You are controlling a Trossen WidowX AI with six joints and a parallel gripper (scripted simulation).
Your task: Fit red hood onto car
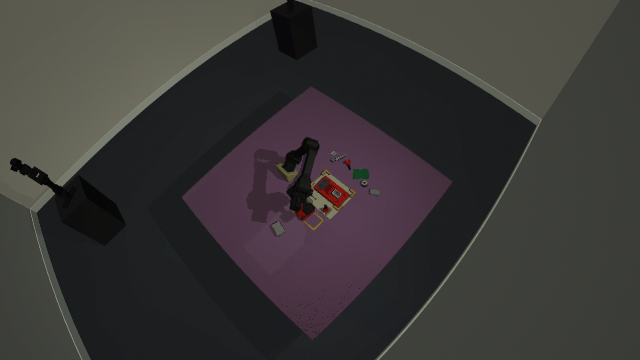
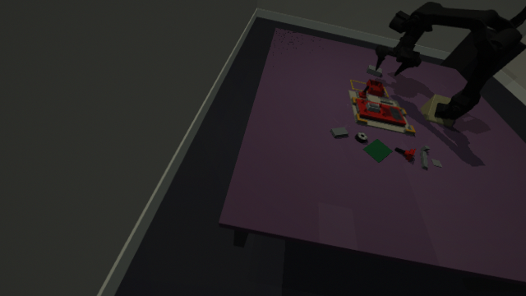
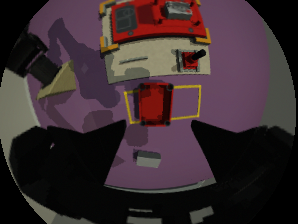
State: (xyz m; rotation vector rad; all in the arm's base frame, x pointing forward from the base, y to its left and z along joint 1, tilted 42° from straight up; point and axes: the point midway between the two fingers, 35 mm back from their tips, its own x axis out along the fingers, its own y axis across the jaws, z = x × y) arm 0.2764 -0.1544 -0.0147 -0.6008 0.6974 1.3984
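Now: the red hood 80 mm below my gripper tip. Round my gripper tip: green square plate: 70 mm ahead, 420 mm to the left, 90 mm below; then grey engine block: 60 mm ahead, 210 mm to the left, 70 mm below.
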